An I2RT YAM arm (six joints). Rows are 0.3 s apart.
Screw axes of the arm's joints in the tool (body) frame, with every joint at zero. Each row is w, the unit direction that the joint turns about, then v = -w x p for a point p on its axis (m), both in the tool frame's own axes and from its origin. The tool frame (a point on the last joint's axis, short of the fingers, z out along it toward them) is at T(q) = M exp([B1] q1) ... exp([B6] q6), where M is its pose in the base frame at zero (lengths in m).
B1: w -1 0 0 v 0.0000 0.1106 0.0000
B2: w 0 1 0 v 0.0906 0.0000 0.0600
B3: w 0 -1 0 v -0.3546 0.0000 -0.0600
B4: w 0 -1 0 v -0.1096 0.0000 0.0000
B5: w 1 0 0 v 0.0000 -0.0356 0.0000
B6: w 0 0 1 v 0.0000 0.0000 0.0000
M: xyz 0.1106 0.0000 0.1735 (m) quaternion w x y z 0.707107 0 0.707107 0
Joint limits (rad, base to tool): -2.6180..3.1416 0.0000..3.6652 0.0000..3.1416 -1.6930..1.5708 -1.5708..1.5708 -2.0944..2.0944
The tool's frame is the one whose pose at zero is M.
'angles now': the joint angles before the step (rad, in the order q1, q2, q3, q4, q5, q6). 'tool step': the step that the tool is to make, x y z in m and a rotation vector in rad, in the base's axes. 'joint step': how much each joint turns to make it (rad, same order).
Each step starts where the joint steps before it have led.
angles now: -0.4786, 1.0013, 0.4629, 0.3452, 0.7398, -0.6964
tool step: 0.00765, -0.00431, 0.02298, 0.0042, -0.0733, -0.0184
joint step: 0.0000, 0.0168, 0.0907, -0.0478, 0.0114, 0.0547
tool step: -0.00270, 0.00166, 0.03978, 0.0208, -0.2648, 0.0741
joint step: -0.0112, -0.0544, 0.0918, -0.0320, -0.1004, 0.1717
